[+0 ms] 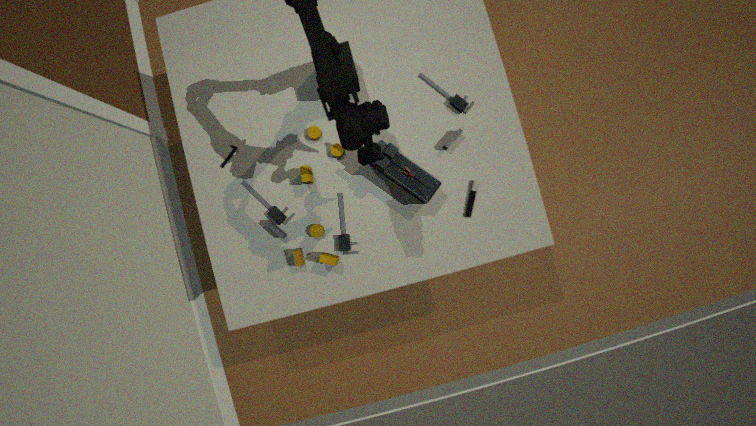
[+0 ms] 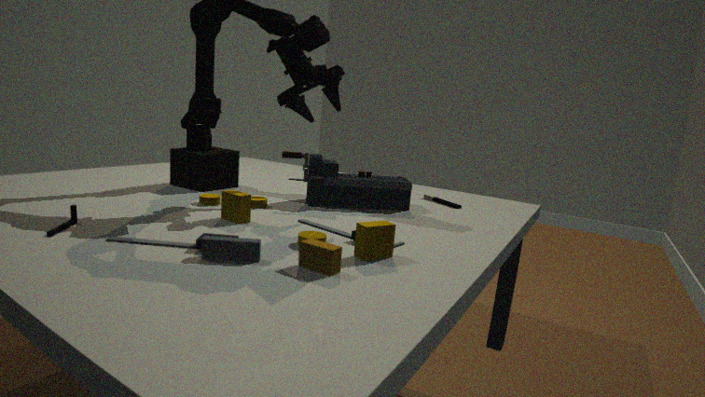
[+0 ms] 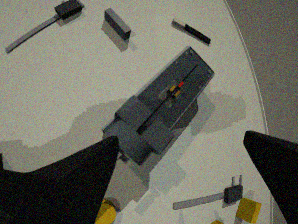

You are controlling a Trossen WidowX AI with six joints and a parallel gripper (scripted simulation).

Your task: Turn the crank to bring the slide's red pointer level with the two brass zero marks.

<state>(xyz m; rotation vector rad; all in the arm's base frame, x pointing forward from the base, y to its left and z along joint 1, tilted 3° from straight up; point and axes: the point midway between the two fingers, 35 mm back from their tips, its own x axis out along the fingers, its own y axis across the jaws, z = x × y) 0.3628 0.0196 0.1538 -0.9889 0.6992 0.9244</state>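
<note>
Now: gripper tip 140 mm above the slide, 100 mm short of it and 70 mm to the right of it. The rest, counted from my gripper tip: black l-shaped key (510 mm to the right, 270 mm behind, 210 mm below); black bar (270 mm to the left, 260 mm ahead, 220 mm below); brown crank handle (100 mm below, 80 mm behind, 30 mm to the right).
</note>
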